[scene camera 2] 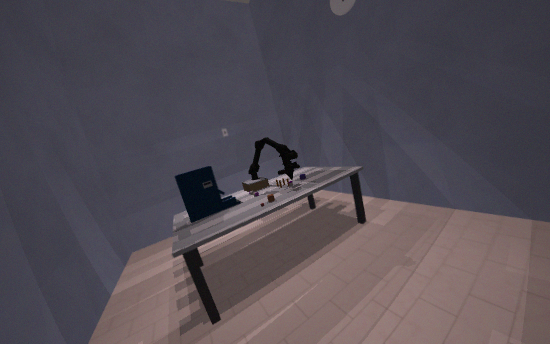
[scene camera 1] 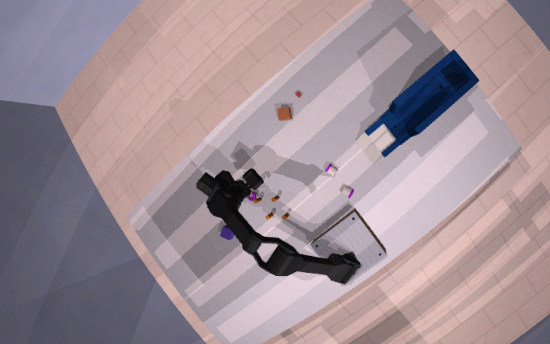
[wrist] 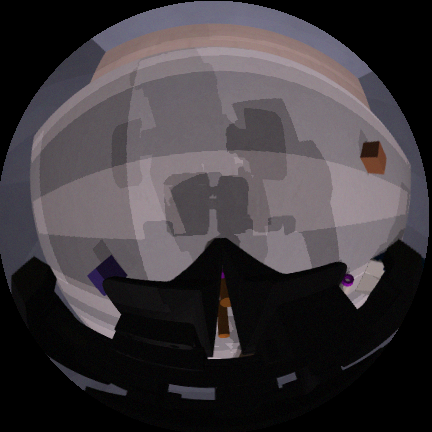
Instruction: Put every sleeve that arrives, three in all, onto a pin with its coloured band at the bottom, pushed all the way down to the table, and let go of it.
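Several orange pins (scene camera 1: 275,198) (scene camera 2: 280,183) stand in a small group on the table (scene camera 1: 314,68). One sleeve (scene camera 1: 251,196) shows from above as a purple ring, just left of the nearest pin (scene camera 1: 257,200) and not on it. My gripper (scene camera 1: 248,192) (scene camera 2: 288,175) (wrist: 220,243) is shut and empty right over that sleeve. In the wrist view only a sliver of purple and an orange pin (wrist: 223,314) show between the fingers. Two more white sleeves with purple bands, one (scene camera 1: 331,169) and another (scene camera 1: 347,191), lie on their sides further right.
A blue feeder (scene camera 1: 410,109) (scene camera 2: 200,196) stands at the table's far end. An orange cube (scene camera 1: 284,113) (wrist: 372,157), a small red cube (scene camera 1: 298,93) and a purple cube (scene camera 1: 226,233) (wrist: 105,273) lie on the table. The arm's base plate (scene camera 1: 355,232) is at the near edge.
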